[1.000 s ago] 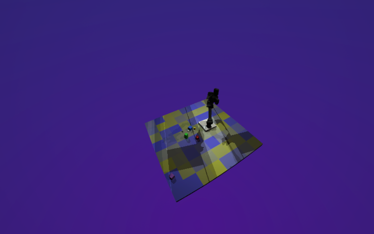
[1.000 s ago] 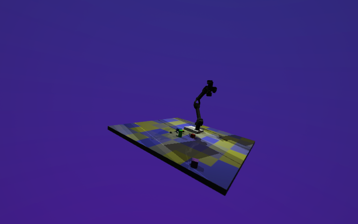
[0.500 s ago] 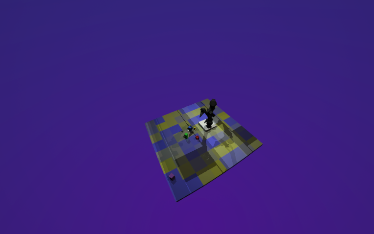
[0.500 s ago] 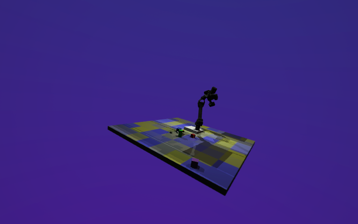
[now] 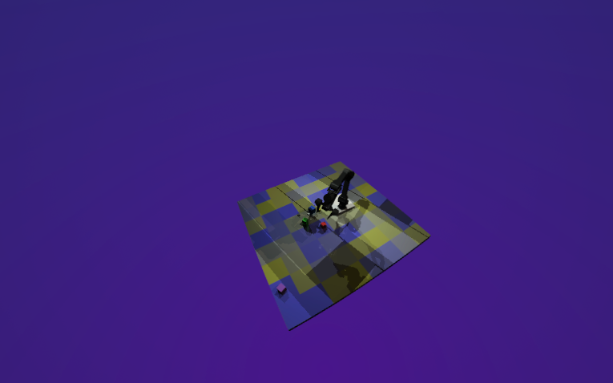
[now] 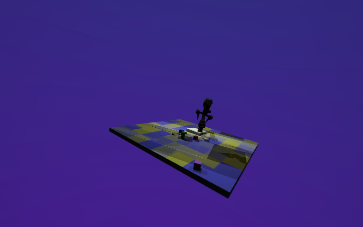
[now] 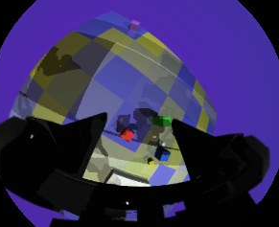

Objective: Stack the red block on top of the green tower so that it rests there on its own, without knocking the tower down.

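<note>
The red block is 21 cm below my gripper tip, 5 cm to the right of it and 5 cm behind it. From my gripper tip the other things lie so: purple block (50 cm ahead, 22 cm to the left, 20 cm below); then small yellow piece (22 cm to the right, 21 cm below, 13 cm behind); then blue block (25 cm to the right, 20 cm below, 7 cm behind).
</note>
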